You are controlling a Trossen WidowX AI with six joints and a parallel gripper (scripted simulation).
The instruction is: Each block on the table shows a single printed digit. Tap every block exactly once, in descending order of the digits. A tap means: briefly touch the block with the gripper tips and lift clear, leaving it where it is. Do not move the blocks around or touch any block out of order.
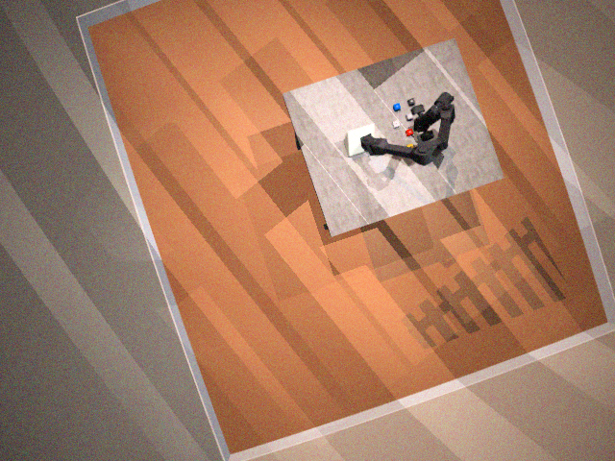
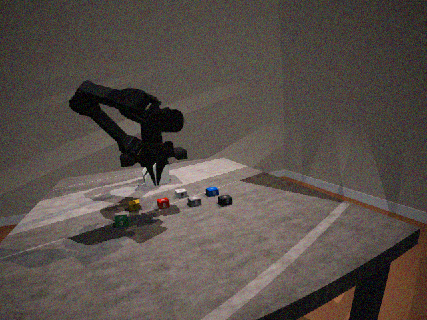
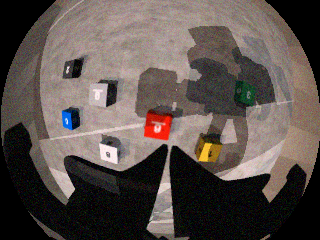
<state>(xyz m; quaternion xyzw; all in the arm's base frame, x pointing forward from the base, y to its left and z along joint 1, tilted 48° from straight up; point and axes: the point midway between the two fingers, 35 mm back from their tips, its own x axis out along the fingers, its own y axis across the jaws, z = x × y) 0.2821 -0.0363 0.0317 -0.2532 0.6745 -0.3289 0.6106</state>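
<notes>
The red block is 6 cm below my gripper tip and 1 cm to the left of it. Also, from my gripper tip: grey block 10 cm to the left, 6 cm below, 4 cm ahead; then yellow block 7 cm to the right, 6 cm below, 3 cm behind; then white block 9 cm to the left, 6 cm below, 5 cm behind.
</notes>
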